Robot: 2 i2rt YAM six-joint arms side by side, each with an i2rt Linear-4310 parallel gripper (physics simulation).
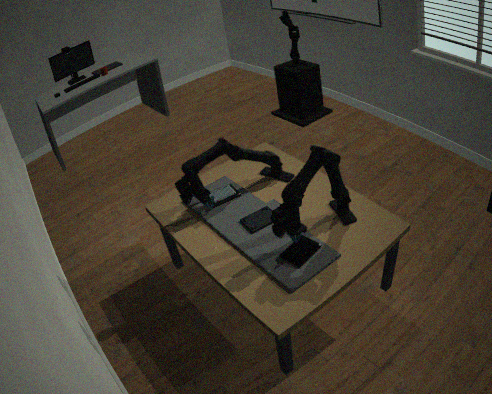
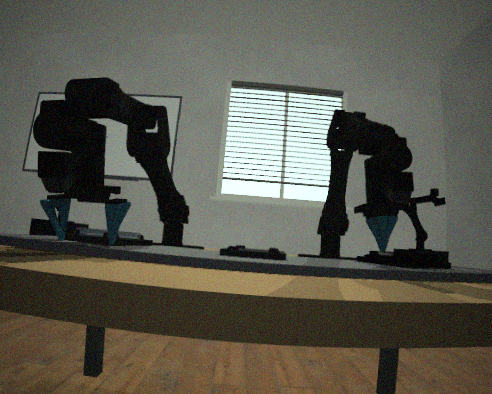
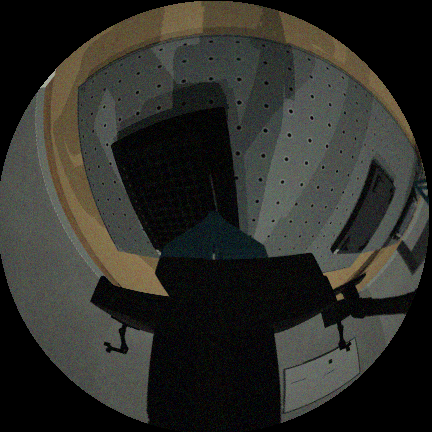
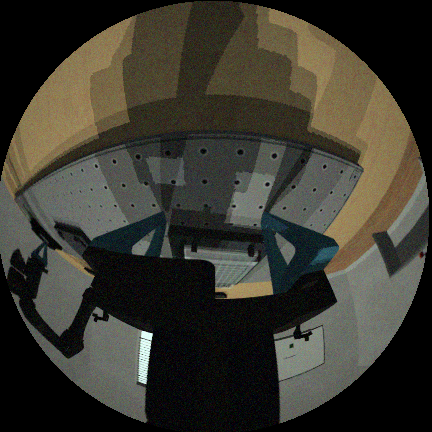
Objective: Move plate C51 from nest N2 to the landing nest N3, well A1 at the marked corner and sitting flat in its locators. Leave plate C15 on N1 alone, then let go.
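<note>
A black plate [image 1: 301, 254] [image 2: 422, 257] [image 3: 170, 175] with a grid of wells lies at the right end of the perforated board. My left gripper [image 1: 296, 239] [image 2: 383, 251] [image 3: 213, 216] is shut with its fingertips together and empty, low over that plate's edge; contact cannot be told. A pale plate [image 1: 223, 192] [image 4: 232, 270] sits in a dark holder at the board's left end. My right gripper [image 1: 210, 202] [image 2: 87, 241] [image 4: 213, 216] is open and empty in front of it. A low dark nest [image 1: 257, 220] [image 2: 252, 253] [image 3: 367, 215] lies between them. Labels and corner marks are unreadable.
The grey perforated board [image 1: 295, 281] [image 3: 300, 150] [image 4: 220, 165] lies on the wooden table [image 1: 372, 225] [image 2: 250, 312]. Both arms are mounted behind it. A desk with a monitor [image 1: 72, 60] and a black pedestal [image 1: 299, 90] bearing a small arm stand away from the table.
</note>
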